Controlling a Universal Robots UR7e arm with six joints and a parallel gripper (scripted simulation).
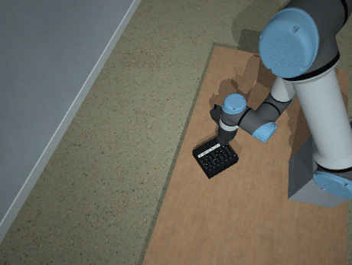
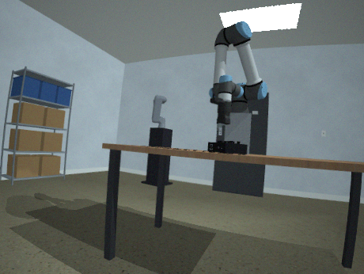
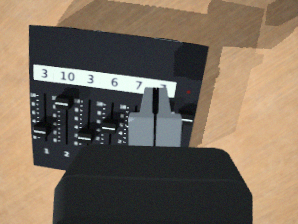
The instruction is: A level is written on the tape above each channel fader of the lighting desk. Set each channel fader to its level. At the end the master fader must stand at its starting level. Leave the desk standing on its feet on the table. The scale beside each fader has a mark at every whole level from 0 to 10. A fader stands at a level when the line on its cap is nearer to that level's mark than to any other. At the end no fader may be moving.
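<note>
Right now the channel 6 cap is 2 cm behind my hand, 1 cm to the left of it and 5 cm below it. The rest, counted from my hand: channel 5 cap: 2 cm behind, 3 cm to the left, 5 cm below; channel 4 cap: 1 cm behind, 5 cm to the left, 5 cm below; master cap: 3 cm behind, 1 cm to the right, 5 cm below.
</note>
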